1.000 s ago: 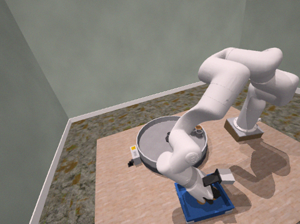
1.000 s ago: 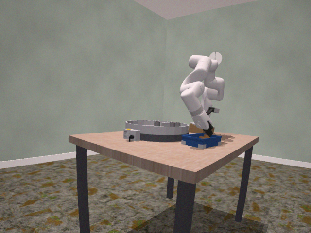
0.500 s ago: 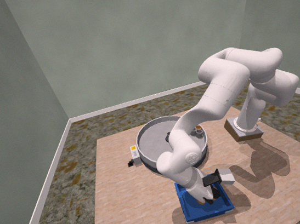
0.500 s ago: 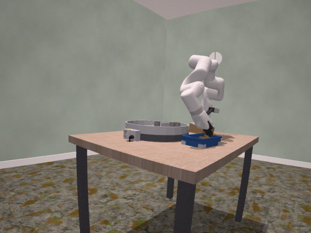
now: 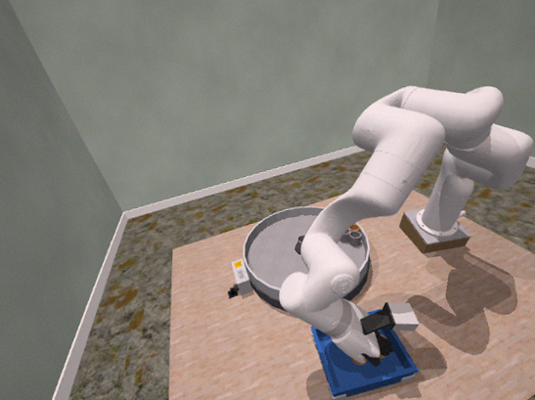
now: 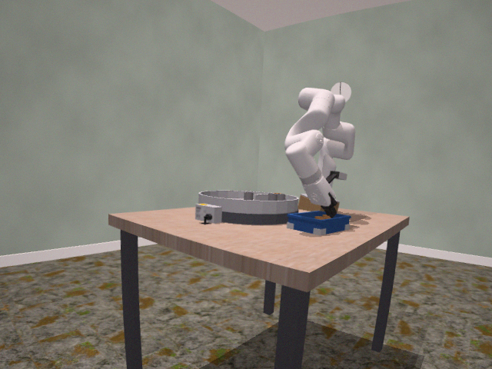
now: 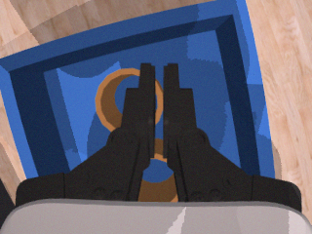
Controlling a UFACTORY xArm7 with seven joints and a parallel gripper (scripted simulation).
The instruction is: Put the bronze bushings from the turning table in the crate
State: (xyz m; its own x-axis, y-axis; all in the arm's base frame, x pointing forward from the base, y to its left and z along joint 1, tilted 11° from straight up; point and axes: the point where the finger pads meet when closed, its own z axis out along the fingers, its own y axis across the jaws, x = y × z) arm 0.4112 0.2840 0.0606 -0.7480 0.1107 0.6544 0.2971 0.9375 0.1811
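The blue crate is 4 cm ahead of my hand, 2 cm to the right of it and 4 cm below it.
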